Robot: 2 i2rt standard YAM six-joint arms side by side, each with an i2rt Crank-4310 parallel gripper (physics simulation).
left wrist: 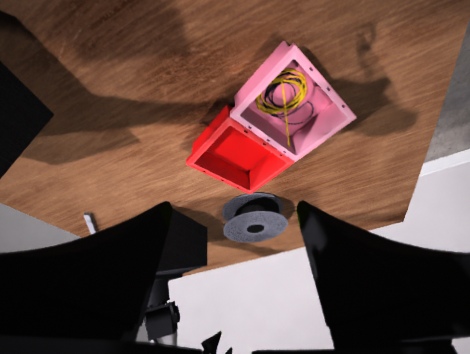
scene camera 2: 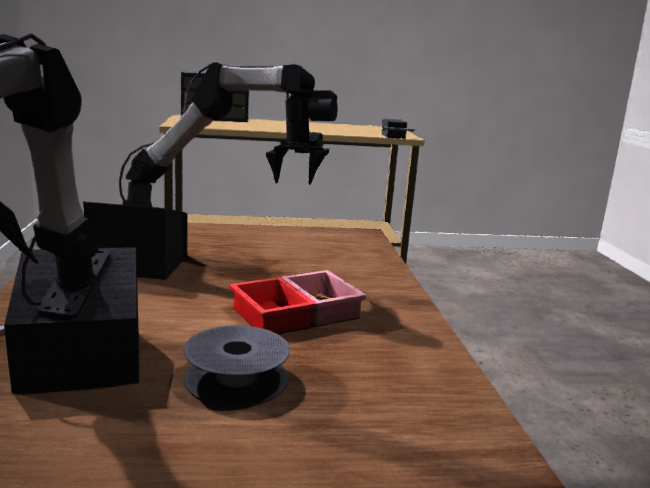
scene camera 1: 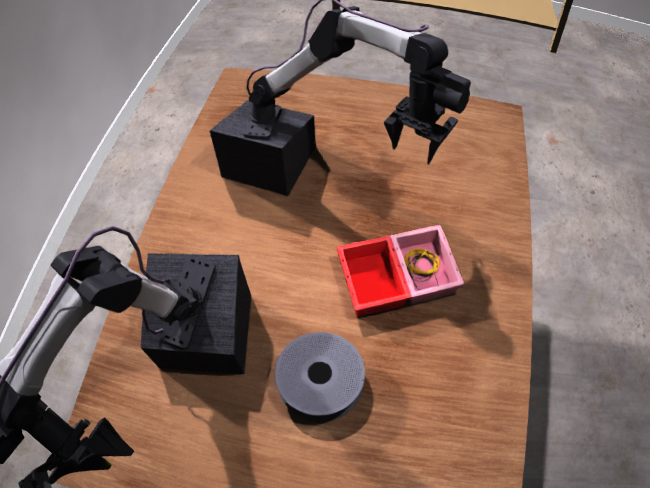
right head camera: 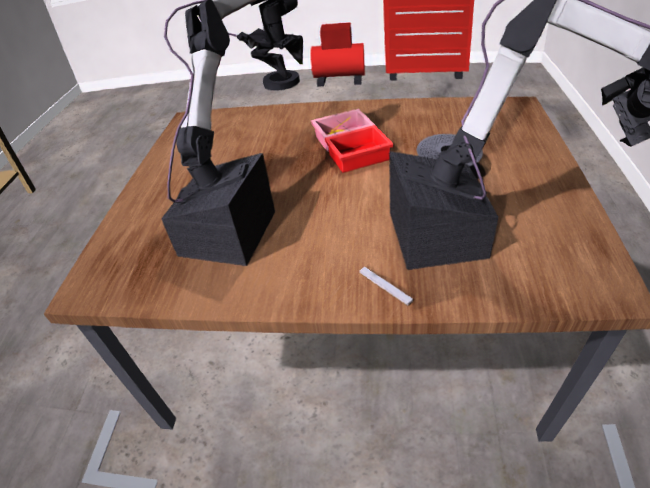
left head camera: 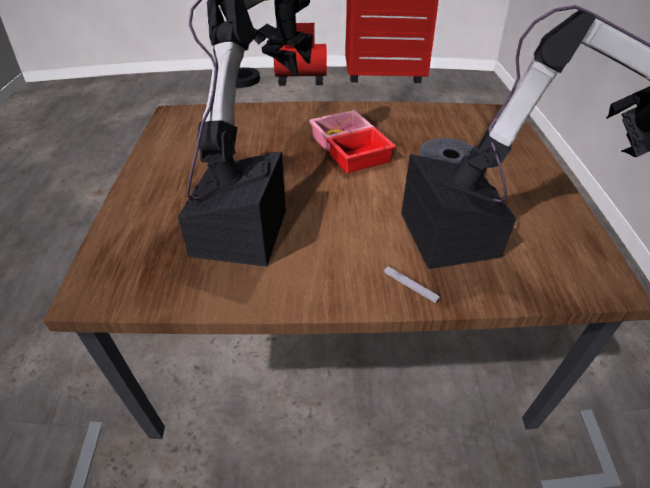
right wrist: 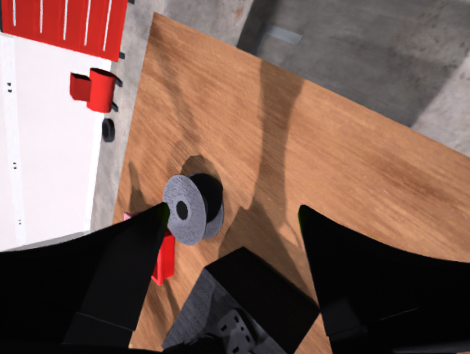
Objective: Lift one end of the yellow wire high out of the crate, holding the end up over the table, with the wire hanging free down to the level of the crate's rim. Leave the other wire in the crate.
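Frame: origin at the left arm's base, x left, y ahead, z down, level; centimetres.
Seen in the pictures: left gripper, fingertip midpoint: [left wrist: 234, 204] [scene camera 2: 293, 183] [scene camera 1: 411, 155] [right head camera: 293, 70] [left head camera: 302, 69]; right gripper, fingertip midpoint: [left wrist: 226, 339] [scene camera 2: 8, 289] [scene camera 1: 121, 460] [right head camera: 613, 121] [left head camera: 616, 133] [right wrist: 233, 207]; left arm's base, link origin: [scene camera 1: 263, 122] [right head camera: 212, 185] [left head camera: 231, 182]; right arm's base, link origin: [left wrist: 156, 277] [scene camera 2: 76, 282] [scene camera 1: 188, 302] [right head camera: 442, 182] [left head camera: 462, 185] [right wrist: 214, 351].
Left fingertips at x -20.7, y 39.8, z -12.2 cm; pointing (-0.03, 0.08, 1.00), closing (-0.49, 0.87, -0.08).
Note:
Offsets run from my left fingertips to a thing's top centre. "pt": to the spot under its first point.
The yellow wire [scene camera 1: 431, 270] [left wrist: 300, 80] lies coiled in the pink crate {dx -13.3, dy +6.5, dz +22.5 cm} [scene camera 1: 452, 257] [scene camera 2: 336, 310] [left wrist: 327, 90]; one straight yellow strand crosses the coil in the left wrist view. A dark thin wire {pt dx -18.7, dy +10.2, dz +28.4 cm} [left wrist: 313, 111] lies in the same crate, partly under the yellow coil. My left gripper [scene camera 1: 412, 154] [scene camera 2: 293, 183] [left wrist: 234, 204] is open and empty, pointing down high above the table, behind the crates in scene camera 2. My right gripper [left head camera: 616, 134] [right wrist: 233, 207] is open and empty, far from the crates. The wire ends are hard to make out.
A red crate {dx -18.0, dy -6.6, dz +22.5 cm} [scene camera 1: 373, 307] [scene camera 2: 286, 321] touches the pink crate's side. A grey spool {dx -45.1, dy -16.6, dz +22.2 cm} [scene camera 1: 343, 362] [scene camera 2: 262, 349] [right wrist: 192, 225] stands near the crates and the right arm's black base block [scene camera 1: 196, 362]. A pale bar {dx -20.6, dy -63.3, dz +27.8 cm} [left head camera: 411, 284] [right head camera: 385, 285] lies near the table's front edge in the head views.

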